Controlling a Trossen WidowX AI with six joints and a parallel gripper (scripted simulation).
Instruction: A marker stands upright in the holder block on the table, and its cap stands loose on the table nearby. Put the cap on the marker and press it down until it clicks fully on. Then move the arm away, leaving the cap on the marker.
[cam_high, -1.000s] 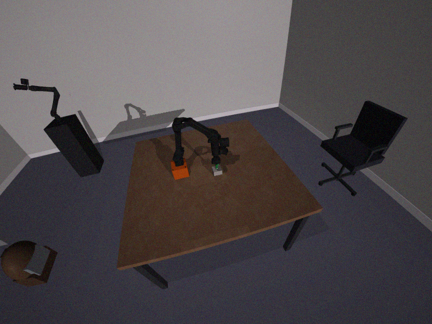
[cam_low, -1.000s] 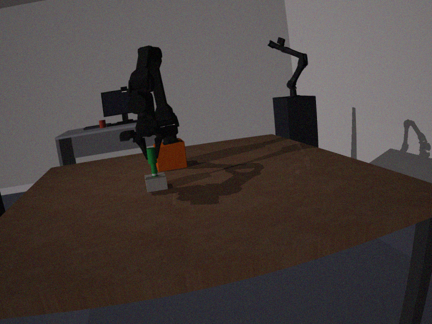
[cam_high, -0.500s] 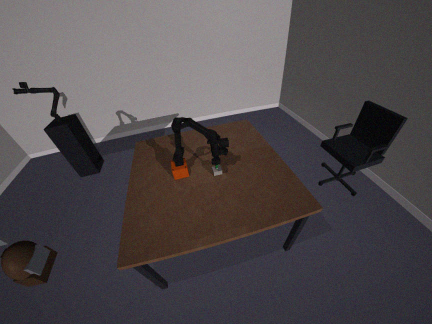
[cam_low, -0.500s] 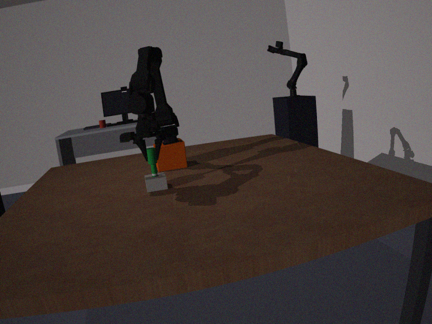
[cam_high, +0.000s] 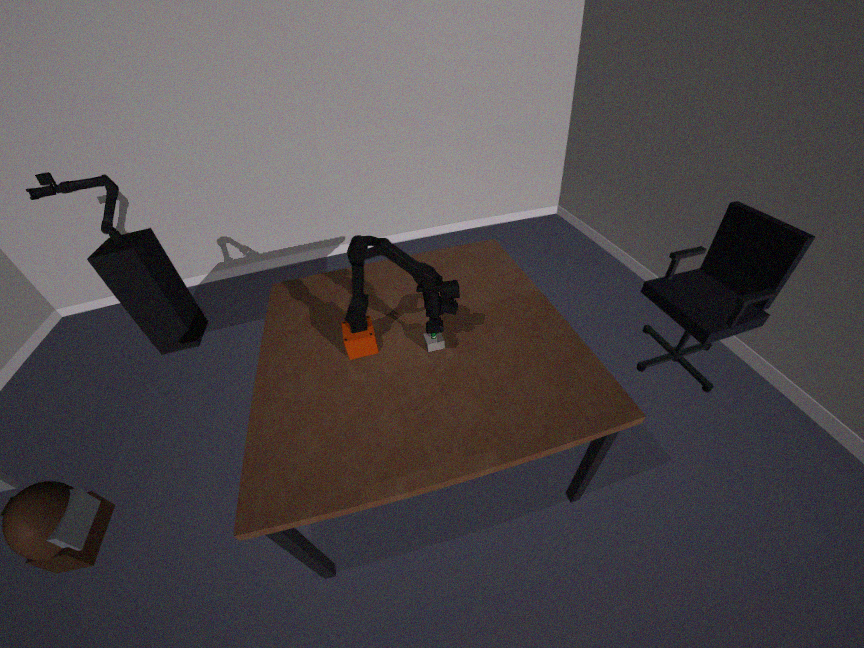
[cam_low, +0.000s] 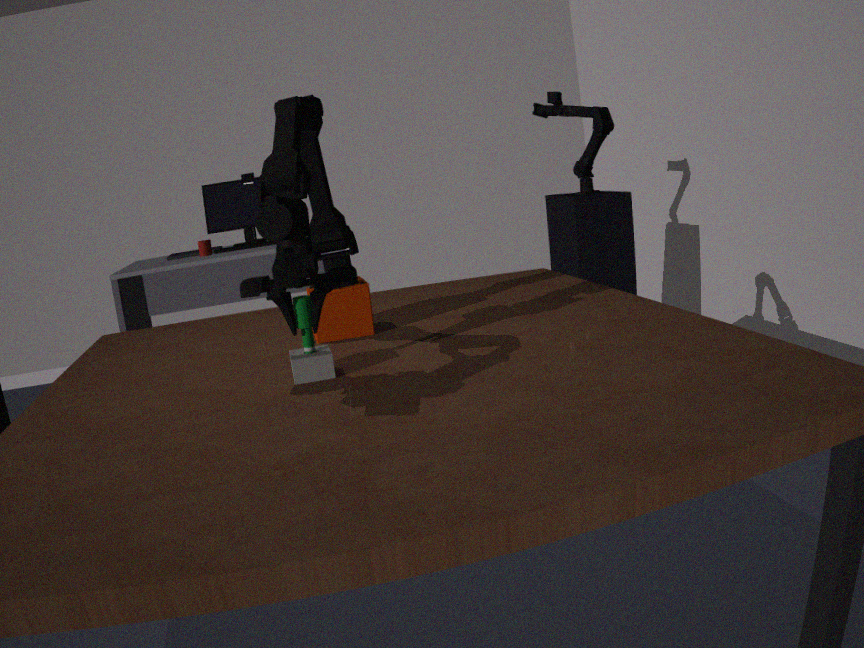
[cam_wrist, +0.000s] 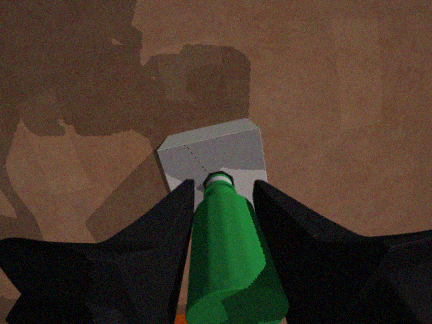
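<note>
My gripper tip is 2 cm past the grey holder block and 6 cm above it. Round my gripper tip: green cap 1 cm behind, 4 cm above.
</note>
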